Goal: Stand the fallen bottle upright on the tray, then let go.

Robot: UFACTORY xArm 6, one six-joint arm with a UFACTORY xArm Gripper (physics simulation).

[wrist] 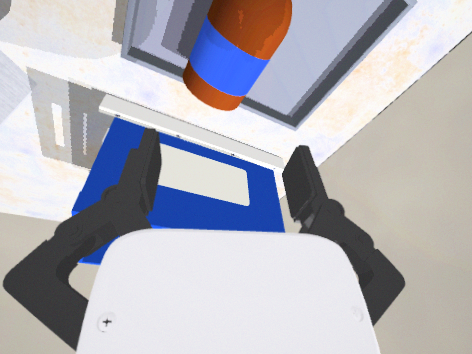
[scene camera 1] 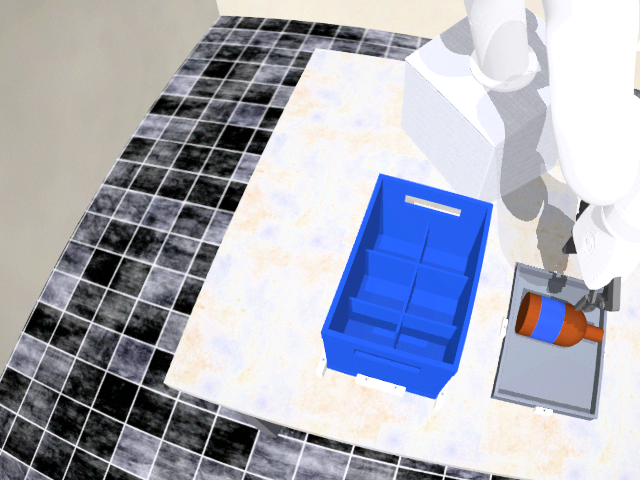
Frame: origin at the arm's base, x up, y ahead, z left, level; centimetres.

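Where they show: gripper, fingertip midpoint: (wrist: 227, 152) (scene camera 1: 576, 279); arm's base, link origin: (scene camera 1: 503, 64).
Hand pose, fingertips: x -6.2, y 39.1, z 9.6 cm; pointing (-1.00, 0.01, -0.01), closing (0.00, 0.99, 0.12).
Things, the pixels of their top centre, and the offset from my fingertips. "pt": a spot on its surface instead.
- orange-brown bottle, top centre: (wrist: 250, 39) (scene camera 1: 570, 316) dx -10.5, dy +1.3, dz +3.4 cm
- grey tray, surface spot: (wrist: 320, 60) (scene camera 1: 545, 391) pt dx -17.8, dy +12.3, dz +1.3 cm
The orange-brown bottle (scene camera 1: 551, 320) (wrist: 230, 60) with a blue band lies on its side in the grey tray (scene camera 1: 558, 382) (wrist: 320, 60). In the scene view its base points left, toward the blue crate, and its neck points right, close to the tray's right rim. In the wrist view the base end and band show, and the neck is out of frame. My gripper (scene camera 1: 575, 275) (wrist: 227, 152) is open and empty. In the scene view it appears above the tray's upper right part, near the bottle's neck side. In the wrist view the bottle is beyond the fingertips.
A deep blue crate with dividers (scene camera 1: 343, 356) (wrist: 100, 170) stands left of the tray in the scene view, and its side shows behind the fingers in the wrist view. The arm's grey pedestal (scene camera 1: 444, 139) stands at the back. The table's front edge runs below both containers.
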